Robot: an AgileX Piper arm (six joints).
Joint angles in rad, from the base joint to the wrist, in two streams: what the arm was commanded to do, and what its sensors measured. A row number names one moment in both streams.
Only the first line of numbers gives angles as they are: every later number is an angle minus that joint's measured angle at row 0.
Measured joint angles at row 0:
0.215 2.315 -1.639 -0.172 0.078 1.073
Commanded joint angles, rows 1 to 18:
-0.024 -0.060 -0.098 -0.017 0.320 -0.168
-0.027 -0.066 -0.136 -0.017 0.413 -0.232
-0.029 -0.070 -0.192 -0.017 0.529 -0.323
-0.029 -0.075 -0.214 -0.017 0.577 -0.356
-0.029 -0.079 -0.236 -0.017 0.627 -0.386
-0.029 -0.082 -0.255 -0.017 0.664 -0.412
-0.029 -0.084 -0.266 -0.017 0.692 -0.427
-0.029 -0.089 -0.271 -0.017 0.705 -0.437
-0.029 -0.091 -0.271 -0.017 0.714 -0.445
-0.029 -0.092 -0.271 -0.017 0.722 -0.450
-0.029 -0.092 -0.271 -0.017 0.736 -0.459
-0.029 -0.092 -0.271 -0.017 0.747 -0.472
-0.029 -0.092 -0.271 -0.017 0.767 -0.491
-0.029 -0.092 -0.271 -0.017 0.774 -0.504
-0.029 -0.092 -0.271 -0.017 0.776 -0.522
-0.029 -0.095 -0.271 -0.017 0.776 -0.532
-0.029 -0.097 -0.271 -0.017 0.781 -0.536
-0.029 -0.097 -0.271 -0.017 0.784 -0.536
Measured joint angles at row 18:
-0.022 -0.081 -0.263 -0.007 0.775 -0.498
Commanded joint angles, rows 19 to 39:
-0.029 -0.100 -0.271 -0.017 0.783 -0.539
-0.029 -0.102 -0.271 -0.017 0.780 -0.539
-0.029 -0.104 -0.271 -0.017 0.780 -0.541
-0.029 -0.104 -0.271 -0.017 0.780 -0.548
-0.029 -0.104 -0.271 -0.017 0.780 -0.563
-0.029 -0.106 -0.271 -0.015 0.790 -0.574
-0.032 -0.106 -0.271 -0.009 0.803 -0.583
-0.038 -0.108 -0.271 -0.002 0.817 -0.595
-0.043 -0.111 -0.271 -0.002 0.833 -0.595
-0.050 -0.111 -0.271 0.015 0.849 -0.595
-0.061 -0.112 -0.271 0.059 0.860 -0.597
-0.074 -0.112 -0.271 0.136 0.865 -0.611
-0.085 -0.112 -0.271 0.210 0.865 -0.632
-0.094 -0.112 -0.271 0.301 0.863 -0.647
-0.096 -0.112 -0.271 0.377 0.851 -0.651
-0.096 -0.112 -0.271 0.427 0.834 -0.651
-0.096 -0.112 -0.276 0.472 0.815 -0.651
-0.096 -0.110 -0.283 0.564 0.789 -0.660
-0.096 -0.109 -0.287 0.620 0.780 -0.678
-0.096 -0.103 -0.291 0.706 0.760 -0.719
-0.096 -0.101 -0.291 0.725 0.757 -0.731
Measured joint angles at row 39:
-0.093 -0.095 -0.276 0.582 0.802 -0.664
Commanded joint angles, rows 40 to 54:
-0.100 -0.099 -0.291 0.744 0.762 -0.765
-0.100 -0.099 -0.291 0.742 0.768 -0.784
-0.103 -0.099 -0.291 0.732 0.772 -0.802
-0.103 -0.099 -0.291 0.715 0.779 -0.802
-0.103 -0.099 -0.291 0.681 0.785 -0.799
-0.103 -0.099 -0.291 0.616 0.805 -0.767
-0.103 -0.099 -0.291 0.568 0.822 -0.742
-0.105 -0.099 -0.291 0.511 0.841 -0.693
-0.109 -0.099 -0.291 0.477 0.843 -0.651
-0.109 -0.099 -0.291 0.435 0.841 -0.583
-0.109 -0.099 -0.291 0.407 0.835 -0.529
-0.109 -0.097 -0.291 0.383 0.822 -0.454
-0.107 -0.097 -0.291 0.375 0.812 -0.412
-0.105 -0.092 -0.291 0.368 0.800 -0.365
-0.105 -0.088 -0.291 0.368 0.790 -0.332
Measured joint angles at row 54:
-0.102 -0.095 -0.283 0.402 0.837 -0.483
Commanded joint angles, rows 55 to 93:
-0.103 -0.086 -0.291 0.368 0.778 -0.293
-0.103 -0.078 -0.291 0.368 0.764 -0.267
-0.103 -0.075 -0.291 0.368 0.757 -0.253
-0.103 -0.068 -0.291 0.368 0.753 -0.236
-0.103 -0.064 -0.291 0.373 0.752 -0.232
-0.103 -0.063 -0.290 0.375 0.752 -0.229
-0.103 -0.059 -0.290 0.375 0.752 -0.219
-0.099 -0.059 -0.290 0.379 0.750 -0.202
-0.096 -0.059 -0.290 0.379 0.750 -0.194
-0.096 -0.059 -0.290 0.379 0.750 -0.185
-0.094 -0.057 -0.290 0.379 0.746 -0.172
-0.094 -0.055 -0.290 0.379 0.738 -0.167
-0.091 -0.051 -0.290 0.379 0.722 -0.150
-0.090 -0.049 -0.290 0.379 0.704 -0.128
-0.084 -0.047 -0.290 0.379 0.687 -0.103
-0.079 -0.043 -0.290 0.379 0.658 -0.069
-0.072 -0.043 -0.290 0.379 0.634 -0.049
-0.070 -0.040 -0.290 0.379 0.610 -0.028
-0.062 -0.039 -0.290 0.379 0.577 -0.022
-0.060 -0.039 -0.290 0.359 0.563 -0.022
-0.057 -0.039 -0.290 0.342 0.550 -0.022
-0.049 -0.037 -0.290 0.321 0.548 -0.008
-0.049 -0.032 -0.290 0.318 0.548 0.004
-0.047 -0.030 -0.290 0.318 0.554 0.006
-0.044 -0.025 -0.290 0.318 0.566 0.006
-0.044 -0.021 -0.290 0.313 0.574 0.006
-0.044 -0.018 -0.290 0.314 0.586 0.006
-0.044 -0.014 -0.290 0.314 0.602 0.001
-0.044 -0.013 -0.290 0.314 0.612 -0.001
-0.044 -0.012 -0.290 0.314 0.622 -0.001
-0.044 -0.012 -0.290 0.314 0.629 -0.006
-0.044 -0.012 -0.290 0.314 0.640 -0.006
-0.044 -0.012 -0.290 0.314 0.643 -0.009
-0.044 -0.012 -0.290 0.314 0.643 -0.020
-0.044 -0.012 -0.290 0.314 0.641 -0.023
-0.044 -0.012 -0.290 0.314 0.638 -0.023
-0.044 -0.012 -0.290 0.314 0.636 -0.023
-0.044 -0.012 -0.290 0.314 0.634 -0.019
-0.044 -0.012 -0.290 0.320 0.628 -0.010
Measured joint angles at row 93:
-0.043 0.000 -0.283 0.327 0.642 -0.009
